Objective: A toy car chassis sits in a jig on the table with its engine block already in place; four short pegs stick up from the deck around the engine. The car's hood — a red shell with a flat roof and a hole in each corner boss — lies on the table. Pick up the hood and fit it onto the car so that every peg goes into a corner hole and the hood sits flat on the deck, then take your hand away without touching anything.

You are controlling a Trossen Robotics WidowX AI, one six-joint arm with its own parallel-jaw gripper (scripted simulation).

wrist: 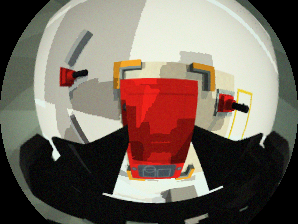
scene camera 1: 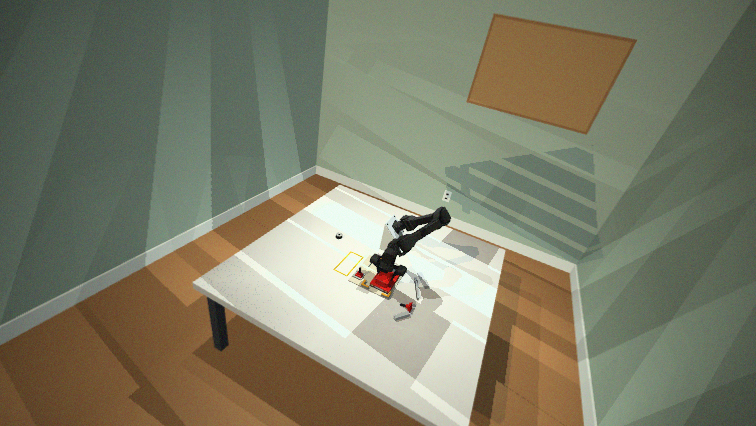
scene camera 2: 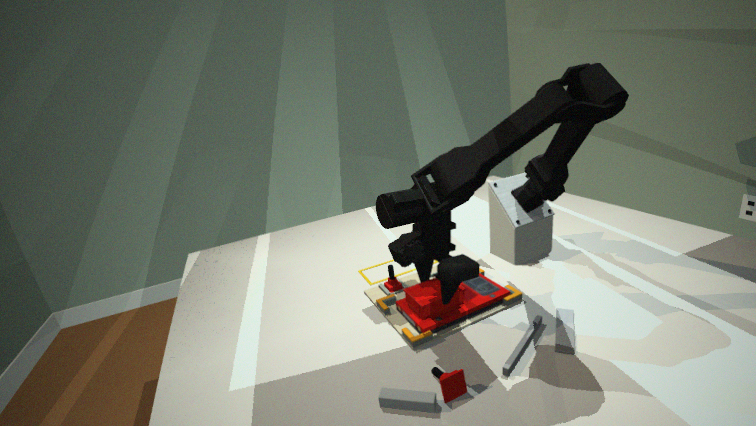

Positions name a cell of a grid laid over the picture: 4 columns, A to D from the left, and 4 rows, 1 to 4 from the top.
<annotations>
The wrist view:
my gripper: C3
red hood: C3, held by my gripper
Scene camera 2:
my gripper: C3
red hood: C3
</annotations>
